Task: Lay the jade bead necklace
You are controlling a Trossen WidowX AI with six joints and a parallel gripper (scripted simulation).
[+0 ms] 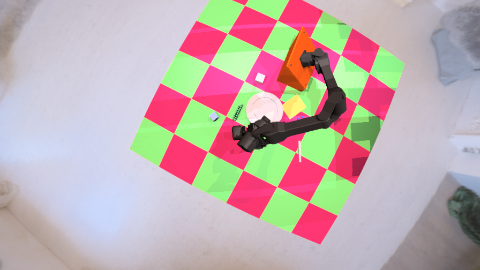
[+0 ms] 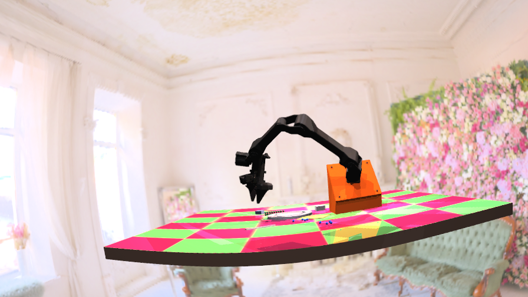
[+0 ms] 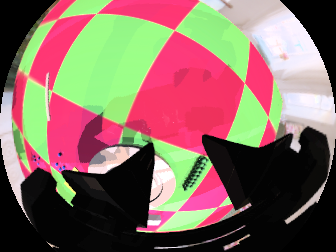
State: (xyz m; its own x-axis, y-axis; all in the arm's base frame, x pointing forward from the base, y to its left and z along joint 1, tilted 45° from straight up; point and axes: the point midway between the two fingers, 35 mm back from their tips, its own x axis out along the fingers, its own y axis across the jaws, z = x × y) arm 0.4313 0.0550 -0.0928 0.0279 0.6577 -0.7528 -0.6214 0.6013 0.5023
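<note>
Now: the round bead board 150 mm behind my gripper tip, 70 mm below it and 10 mm to the left of it. From my gripper tip the other things lie so: pale blue cube: 210 mm to the right, 70 mm below, 20 mm ahead; thin white stick: 290 mm to the left, 70 mm below, 70 mm behind; yellow patch: 260 mm behind, 130 mm to the left, 80 mm below.
</note>
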